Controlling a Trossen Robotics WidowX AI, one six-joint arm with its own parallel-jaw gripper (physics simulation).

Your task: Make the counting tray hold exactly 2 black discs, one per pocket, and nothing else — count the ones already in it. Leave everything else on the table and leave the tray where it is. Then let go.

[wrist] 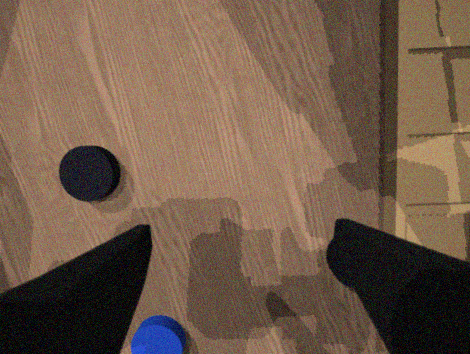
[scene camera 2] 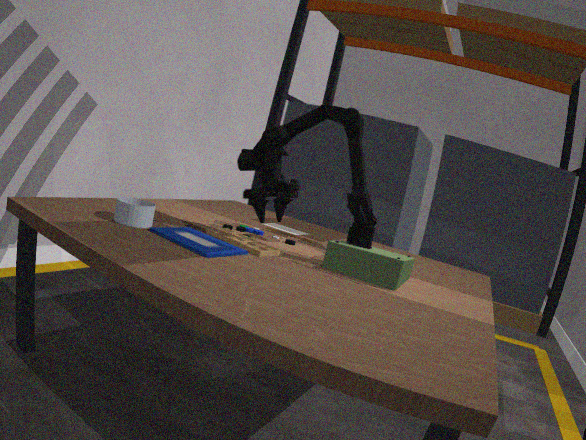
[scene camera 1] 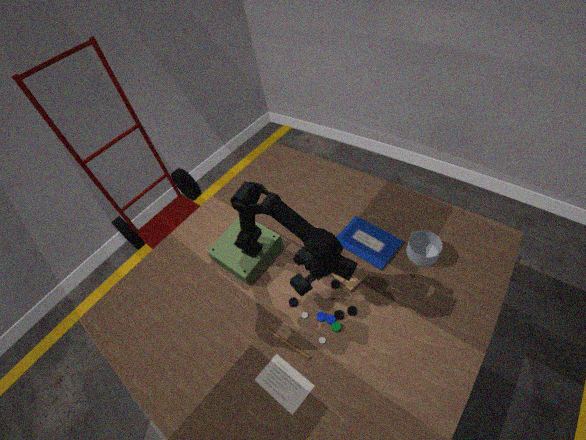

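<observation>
The tan counting tray (scene camera 1: 354,284) (scene camera 2: 270,253) (wrist: 404,100) is partly hidden by the arm in scene camera 1; no disc shows in the pockets visible in the wrist view. A black disc (scene camera 1: 293,302) (scene camera 2: 290,242) (wrist: 89,173) lies on the table, left of the fingers in the wrist view. Another black disc (scene camera 1: 335,284) is near the tray. Two more, one black disc (scene camera 1: 339,314) and a black disc (scene camera 1: 352,310), lie by the coloured discs. My gripper (scene camera 2: 271,221) (wrist: 244,232) is open and empty above the table, beside the tray; its tips are unclear in scene camera 1.
Blue discs (scene camera 1: 321,316), a green disc (scene camera 1: 336,327) and white discs (scene camera 1: 322,340) lie near the black ones. A blue flat tray (scene camera 1: 347,232) (scene camera 2: 227,250), a pale bowl (scene camera 1: 424,256) (scene camera 2: 135,214), a thin stick (scene camera 1: 298,350) and a paper sheet (scene camera 1: 285,385) are also on the table.
</observation>
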